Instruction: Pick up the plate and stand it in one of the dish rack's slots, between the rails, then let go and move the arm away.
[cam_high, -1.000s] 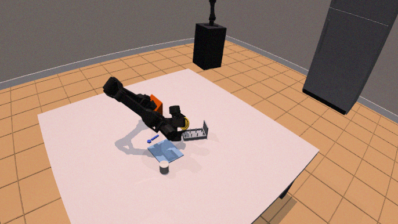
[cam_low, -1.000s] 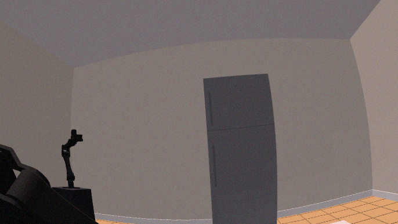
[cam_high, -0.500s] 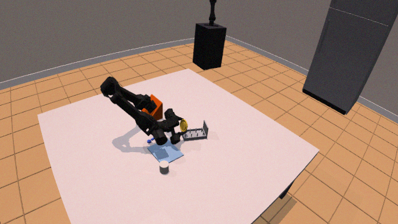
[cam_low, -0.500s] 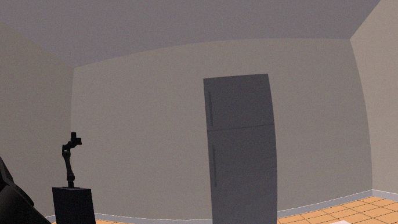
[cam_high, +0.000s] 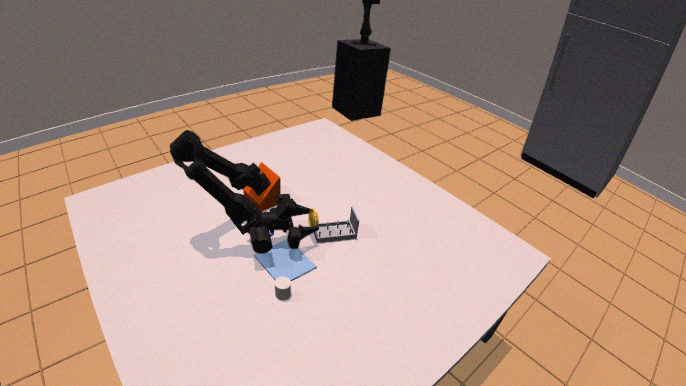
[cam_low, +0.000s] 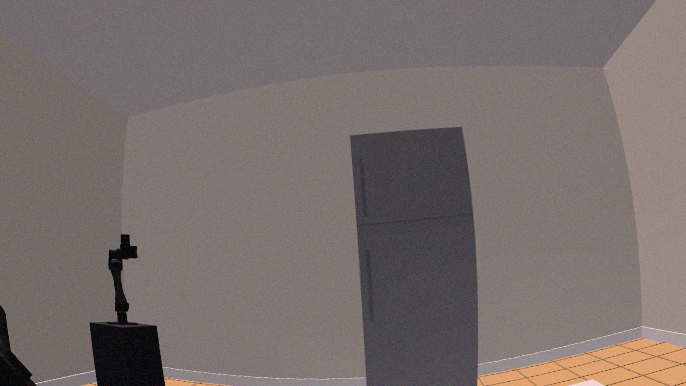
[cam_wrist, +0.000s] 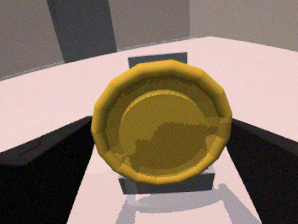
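My gripper tip is now 6 cm to the right of the dish rack, 5 cm above it and 2 cm short of it. Also, from my gripper tip: blue spoon: 16 cm to the right, 7 cm below, 5 cm behind; yellow plate: 1 cm to the right; blue mat: 14 cm to the right, 7 cm below, 6 cm ahead.
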